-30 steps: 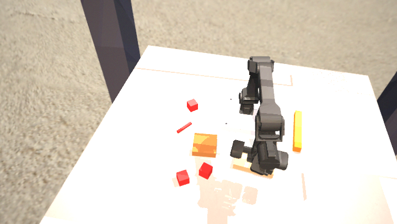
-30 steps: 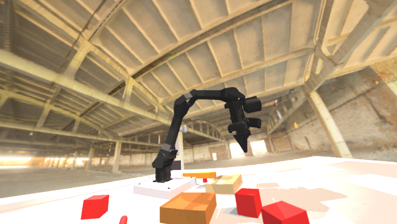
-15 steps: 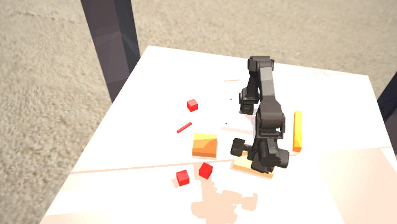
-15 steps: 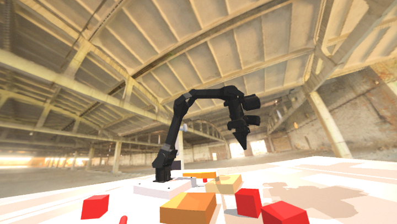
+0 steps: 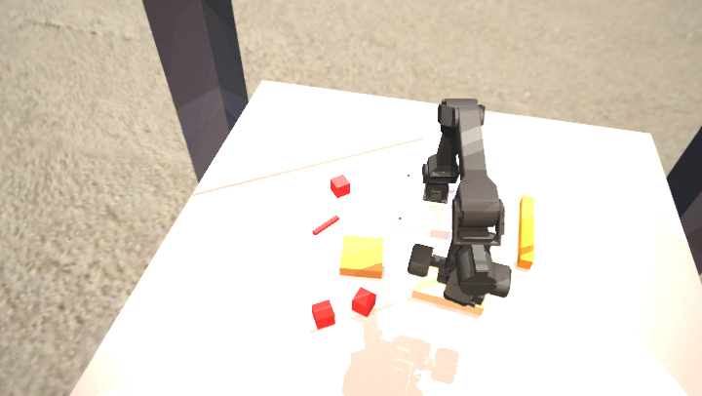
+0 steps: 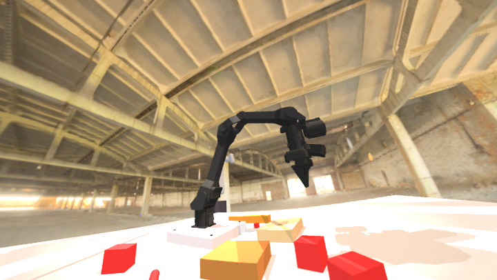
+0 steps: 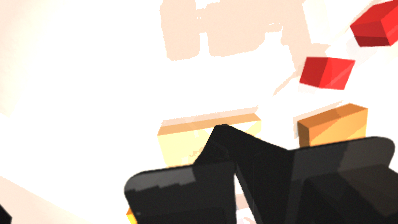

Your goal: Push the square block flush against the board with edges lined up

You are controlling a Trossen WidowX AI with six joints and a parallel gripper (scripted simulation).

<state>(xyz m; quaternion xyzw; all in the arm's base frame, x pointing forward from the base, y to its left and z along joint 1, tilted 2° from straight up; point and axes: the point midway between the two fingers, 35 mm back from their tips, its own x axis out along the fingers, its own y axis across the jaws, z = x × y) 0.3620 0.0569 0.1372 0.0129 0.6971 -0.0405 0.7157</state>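
The red rod lies 32 cm to the right of my gripper tip, 21 cm behind it and 12 cm below it. Also, from my gripper tip: square block (20 cm to the right, 13 cm behind, 11 cm below); small red cube (22 cm behind, 12 cm below, 9 cm to the left); long yellow bar (31 cm behind, 19 cm to the left, 11 cm below).
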